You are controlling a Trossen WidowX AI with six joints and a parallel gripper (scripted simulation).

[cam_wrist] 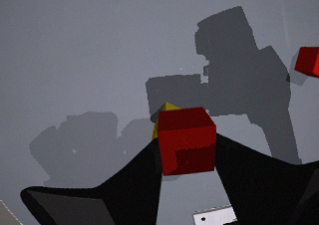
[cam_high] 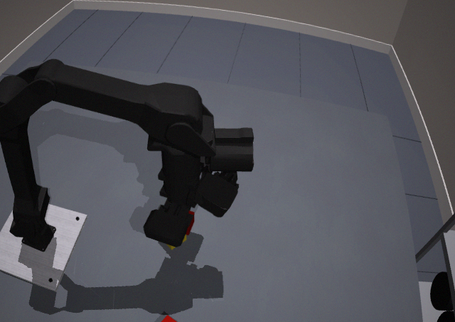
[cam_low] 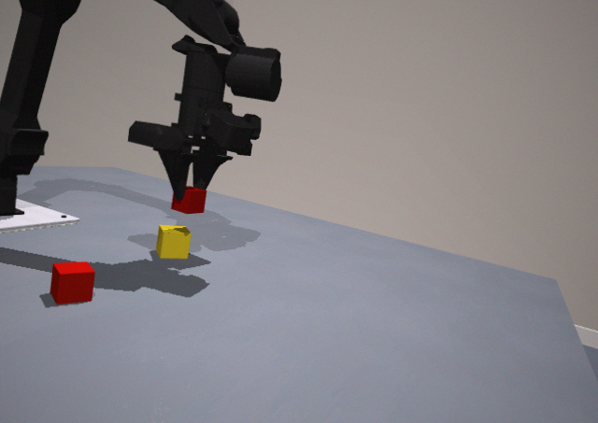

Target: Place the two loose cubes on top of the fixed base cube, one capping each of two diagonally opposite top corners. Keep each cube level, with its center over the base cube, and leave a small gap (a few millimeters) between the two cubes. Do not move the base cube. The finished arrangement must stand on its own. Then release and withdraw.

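The yellow base cube is 7 cm below my gripper tip, 2 cm behind it and 1 cm to the left of it.
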